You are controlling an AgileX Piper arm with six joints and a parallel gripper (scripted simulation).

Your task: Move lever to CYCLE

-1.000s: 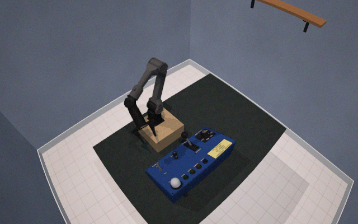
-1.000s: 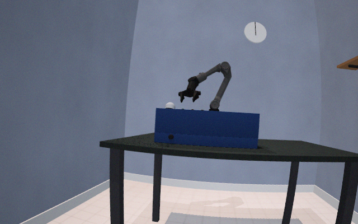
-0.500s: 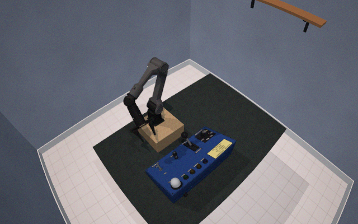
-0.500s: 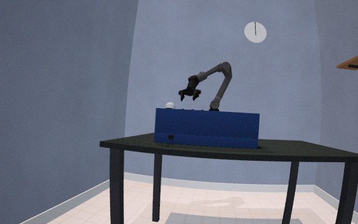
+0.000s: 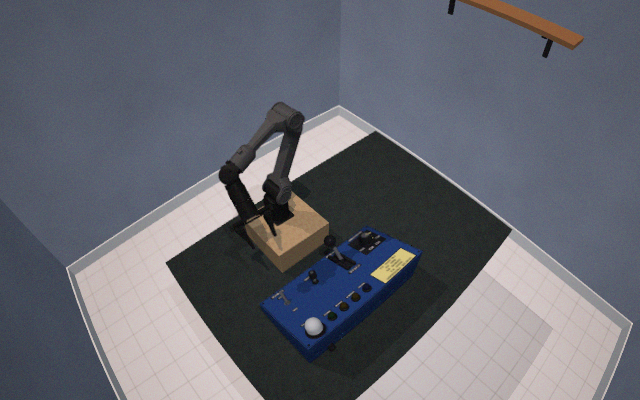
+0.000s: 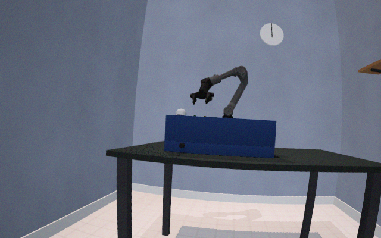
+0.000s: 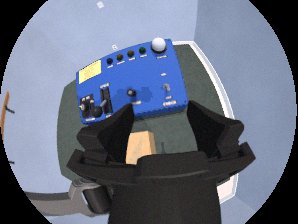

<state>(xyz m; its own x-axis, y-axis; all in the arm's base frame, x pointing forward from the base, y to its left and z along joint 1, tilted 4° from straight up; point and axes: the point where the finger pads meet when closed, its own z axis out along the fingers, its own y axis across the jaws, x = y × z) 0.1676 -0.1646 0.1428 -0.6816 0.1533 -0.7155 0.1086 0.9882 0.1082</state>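
My hand is 210 mm to the right of the lever, 140 mm above it and 100 mm short of it. Also, from my hand: rotary program selector 340 mm to the left, 160 mm below, 120 mm ahead; blue console 180 mm below, 160 mm ahead, 150 mm to the left; toggle switch 160 mm below, 120 mm ahead, 30 mm to the right.
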